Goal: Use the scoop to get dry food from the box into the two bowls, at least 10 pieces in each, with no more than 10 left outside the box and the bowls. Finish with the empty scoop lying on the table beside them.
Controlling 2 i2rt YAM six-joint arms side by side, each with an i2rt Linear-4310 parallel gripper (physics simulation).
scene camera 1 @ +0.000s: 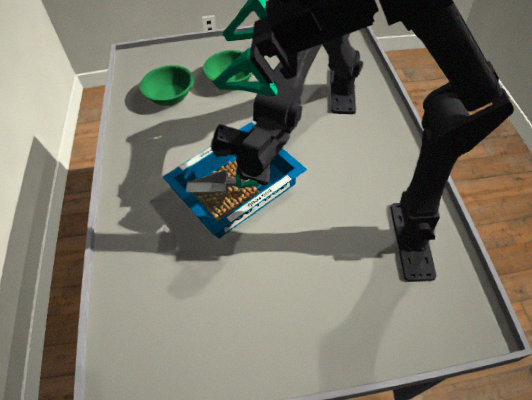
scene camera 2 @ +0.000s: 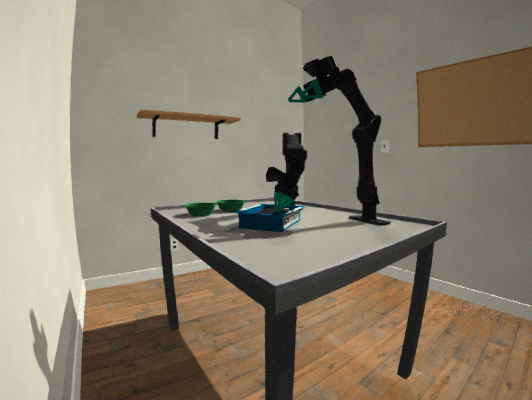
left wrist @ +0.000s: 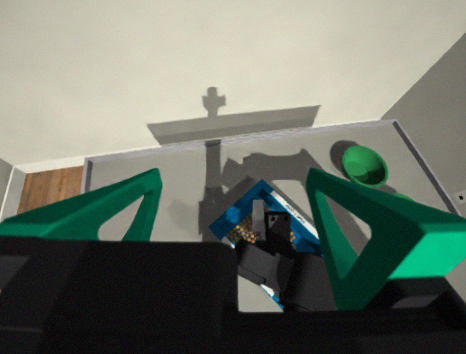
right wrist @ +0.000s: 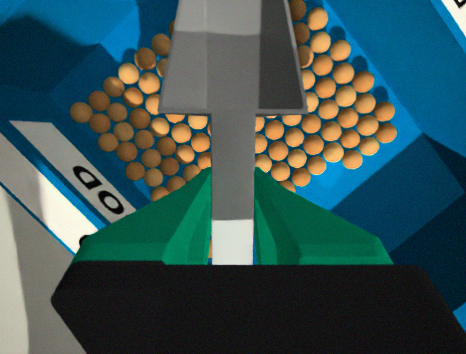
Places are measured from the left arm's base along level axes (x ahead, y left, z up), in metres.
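Pixels of known places: left gripper, between the fingertips: [scene camera 1: 220, 60] [scene camera 2: 294, 98] [left wrist: 233, 176]; right gripper, between the fingertips: [scene camera 1: 239, 183] [scene camera 2: 277, 211] [right wrist: 232, 178]; left arm's base, origin of its link: [scene camera 1: 412, 241] [scene camera 2: 368, 221]; right arm's base, origin of its link: [scene camera 1: 342, 90].
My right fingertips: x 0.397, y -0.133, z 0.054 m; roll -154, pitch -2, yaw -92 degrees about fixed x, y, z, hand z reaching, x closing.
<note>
For each thing: its top centre in the pictures, then the offset to it from my right fingertips. Level surfaces: height alone.
- blue box, centre of its top: [right wrist: 289, 152] [scene camera 1: 234, 172] [left wrist: 273, 238] [scene camera 2: 271, 209] dx +0.013, dy -0.025, dz +0.009 m
- grey scoop, centre of its top: [right wrist: 234, 93] [scene camera 1: 222, 180] [left wrist: 263, 228] [scene camera 2: 268, 209] dx +0.038, dy -0.001, dz +0.014 m
- second green bowl, centre of its top: [scene camera 1: 229, 65] [left wrist: 404, 218] [scene camera 2: 230, 201] dx +0.047, dy -0.447, dz -0.001 m
- table, height of its surface: dz -0.054 m
The blue box [scene camera 1: 218, 232] [scene camera 2: 257, 222] [left wrist: 220, 227] [right wrist: 400, 185] holds round tan dry food [scene camera 1: 227, 205] [left wrist: 242, 234] [right wrist: 330, 107]. My right gripper [scene camera 1: 242, 181] [scene camera 2: 284, 202] [right wrist: 232, 178] is shut on the handle of the grey scoop [scene camera 1: 205, 184] [left wrist: 258, 220] [right wrist: 232, 65]. The scoop's blade is over the food inside the box; whether it touches or carries pieces is hidden. One green bowl [scene camera 1: 166, 85] [scene camera 2: 200, 208] [left wrist: 365, 165] shows no food inside. The second green bowl [scene camera 1: 217, 65] [scene camera 2: 230, 205] [left wrist: 404, 198] is partly hidden. My left gripper [scene camera 1: 221, 61] [scene camera 2: 300, 95] [left wrist: 233, 176] is open and empty, high above the table.
The table [scene camera 1: 250, 325] [scene camera 2: 320, 260] has a low raised rim. The bowls stand near its far left corner in scene camera 1, beyond the box. The left arm reaches high over the right arm. A wooden shelf [scene camera 2: 187, 117] is on the wall.
</note>
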